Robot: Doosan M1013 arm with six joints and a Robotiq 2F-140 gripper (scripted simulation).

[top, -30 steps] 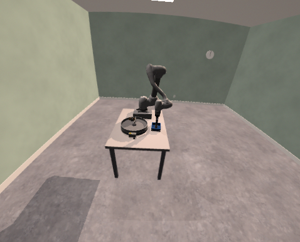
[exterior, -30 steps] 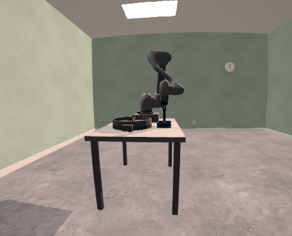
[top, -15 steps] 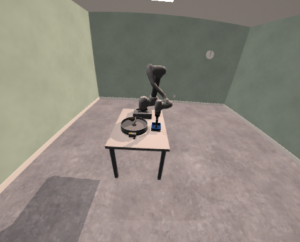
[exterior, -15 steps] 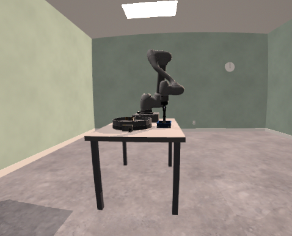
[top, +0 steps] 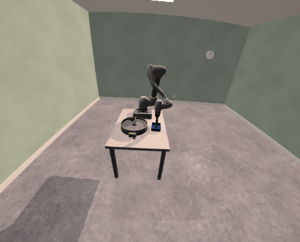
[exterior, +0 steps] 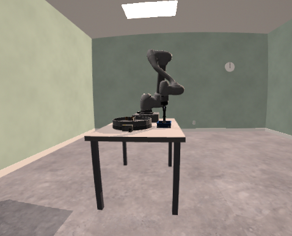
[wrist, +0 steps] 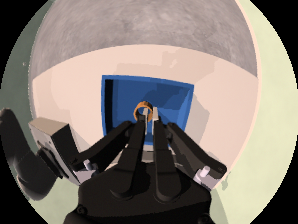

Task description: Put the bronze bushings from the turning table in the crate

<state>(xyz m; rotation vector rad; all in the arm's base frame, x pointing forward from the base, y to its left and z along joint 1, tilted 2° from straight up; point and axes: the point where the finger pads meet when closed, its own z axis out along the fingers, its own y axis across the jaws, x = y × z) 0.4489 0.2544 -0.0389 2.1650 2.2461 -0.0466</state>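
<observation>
Now: hand 5 cm above the blue crate and 1 cm past it. The rest, counted from my hand: round turning table (35 cm to the right, 2 cm below, 2 cm ahead).
</observation>
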